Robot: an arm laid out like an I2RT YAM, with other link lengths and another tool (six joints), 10 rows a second.
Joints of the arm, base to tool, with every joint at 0 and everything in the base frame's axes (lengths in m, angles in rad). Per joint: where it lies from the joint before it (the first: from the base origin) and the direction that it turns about. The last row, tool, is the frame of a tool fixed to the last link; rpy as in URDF.
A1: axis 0 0 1 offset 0 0 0.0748
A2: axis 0 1 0 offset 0.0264 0.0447 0.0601
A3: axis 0 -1 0 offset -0.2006 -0.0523 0
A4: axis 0 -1 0 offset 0.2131 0.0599 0.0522
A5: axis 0 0 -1 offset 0.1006 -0.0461 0.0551
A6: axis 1 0 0 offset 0.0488 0 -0.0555
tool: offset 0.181 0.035 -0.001 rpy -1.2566 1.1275 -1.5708
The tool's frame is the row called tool.
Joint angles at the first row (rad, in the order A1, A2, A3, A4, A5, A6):
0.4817 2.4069 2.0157 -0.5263 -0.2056 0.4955
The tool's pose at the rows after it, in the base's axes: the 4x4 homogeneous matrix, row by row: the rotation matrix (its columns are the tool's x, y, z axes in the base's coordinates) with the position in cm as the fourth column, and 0 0 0 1 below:
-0.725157 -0.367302 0.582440 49.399; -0.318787 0.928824 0.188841 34.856; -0.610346 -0.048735 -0.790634 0.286; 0 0 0 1
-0.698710 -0.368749 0.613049 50.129; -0.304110 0.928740 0.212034 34.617; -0.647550 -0.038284 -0.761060 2.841; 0 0 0 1
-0.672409 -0.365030 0.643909 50.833; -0.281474 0.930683 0.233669 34.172; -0.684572 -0.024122 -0.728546 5.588; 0 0 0 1
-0.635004 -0.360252 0.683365 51.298; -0.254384 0.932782 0.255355 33.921; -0.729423 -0.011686 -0.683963 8.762; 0 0 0 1
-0.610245 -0.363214 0.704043 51.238; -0.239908 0.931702 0.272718 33.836; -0.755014 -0.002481 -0.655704 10.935; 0 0 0 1
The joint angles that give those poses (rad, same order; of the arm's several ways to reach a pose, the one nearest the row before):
0.4710 2.3839 2.0095 -0.5292 -0.2177 0.4894
0.4556 2.3380 2.0019 -0.5216 -0.2346 0.4786
0.4372 2.2859 1.9881 -0.5108 -0.2530 0.4740
0.4265 2.2154 1.9498 -0.4788 -0.2638 0.4755
0.4219 2.1647 1.9252 -0.4664 -0.2746 0.4755

